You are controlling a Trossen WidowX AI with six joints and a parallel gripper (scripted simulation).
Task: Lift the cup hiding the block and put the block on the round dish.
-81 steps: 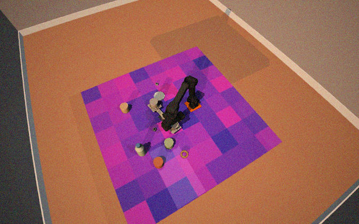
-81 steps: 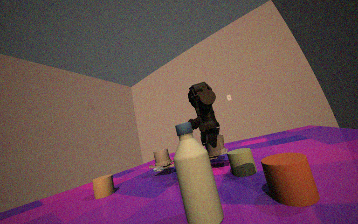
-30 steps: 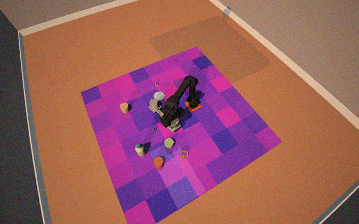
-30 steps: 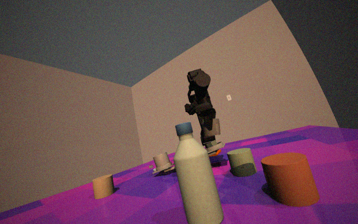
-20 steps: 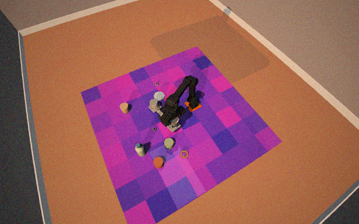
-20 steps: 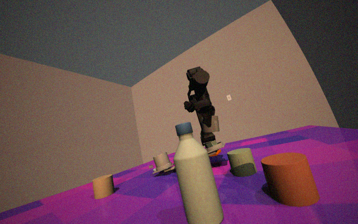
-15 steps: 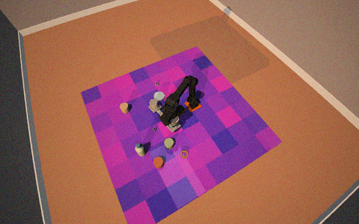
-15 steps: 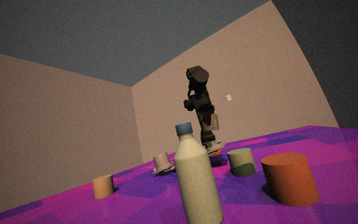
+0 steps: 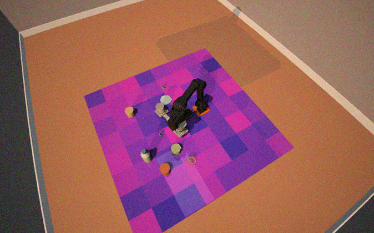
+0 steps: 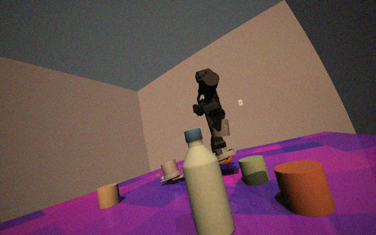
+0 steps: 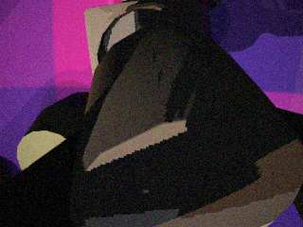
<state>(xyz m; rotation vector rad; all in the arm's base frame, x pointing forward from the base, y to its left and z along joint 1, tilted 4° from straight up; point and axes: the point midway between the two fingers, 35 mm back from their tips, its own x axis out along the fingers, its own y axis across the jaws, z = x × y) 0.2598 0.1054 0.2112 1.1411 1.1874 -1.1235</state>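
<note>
My gripper tip is now 1 cm to the left of the pale green block and 8 cm above it. Also, from my gripper tip: bottle: 31 cm ahead, 2 cm to the left, 6 cm below; then taupe cup: 2 cm ahead, 29 cm to the right, 11 cm below; then green cylinder: 12 cm ahead, 9 cm to the left, 13 cm below.
</note>
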